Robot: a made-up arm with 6 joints.
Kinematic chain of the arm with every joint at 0, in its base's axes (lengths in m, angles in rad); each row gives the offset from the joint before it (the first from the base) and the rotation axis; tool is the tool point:
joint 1: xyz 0 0 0.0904 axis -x
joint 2: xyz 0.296 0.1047 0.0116 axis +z
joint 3: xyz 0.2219 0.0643 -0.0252 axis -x
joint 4: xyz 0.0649 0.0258 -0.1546 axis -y
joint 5: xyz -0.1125 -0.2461 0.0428 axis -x
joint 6: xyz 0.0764 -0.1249 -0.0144 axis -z
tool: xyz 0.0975 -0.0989 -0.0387
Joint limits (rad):
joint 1: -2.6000..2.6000
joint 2: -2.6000..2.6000
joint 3: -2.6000..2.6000
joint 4: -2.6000..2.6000
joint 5: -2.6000..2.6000
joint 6: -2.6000..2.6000
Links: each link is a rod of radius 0.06 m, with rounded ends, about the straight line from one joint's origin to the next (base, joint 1, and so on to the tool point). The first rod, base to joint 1, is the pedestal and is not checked.
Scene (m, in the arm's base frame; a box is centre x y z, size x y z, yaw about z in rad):
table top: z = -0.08
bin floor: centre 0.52 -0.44 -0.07 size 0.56 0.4 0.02 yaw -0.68
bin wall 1: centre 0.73 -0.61 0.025 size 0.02 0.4 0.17 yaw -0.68
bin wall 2: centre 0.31 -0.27 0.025 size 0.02 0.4 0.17 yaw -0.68
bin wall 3: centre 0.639 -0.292 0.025 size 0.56 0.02 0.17 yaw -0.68
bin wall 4: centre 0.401 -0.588 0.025 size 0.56 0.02 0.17 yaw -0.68
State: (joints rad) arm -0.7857 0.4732 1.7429 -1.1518 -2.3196 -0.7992
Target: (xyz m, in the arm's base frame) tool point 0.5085 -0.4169 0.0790
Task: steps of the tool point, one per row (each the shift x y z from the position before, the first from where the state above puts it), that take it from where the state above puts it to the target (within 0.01 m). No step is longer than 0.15 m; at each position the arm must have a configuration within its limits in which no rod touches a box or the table.
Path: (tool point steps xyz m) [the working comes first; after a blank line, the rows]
Joints at the target: -2.1839 0.5679 2.3781 -0.8931 -1.3926 -0.4981
Straight joint move there: clear.

1: -0.0235 -0.0741 0.0136
2: -0.0255 -0.0846 -0.0088
3: -0.0286 -0.0878 -0.0339
4: -0.0325 -0.0825 -0.0593
5: -0.0371 -0.0695 -0.0819

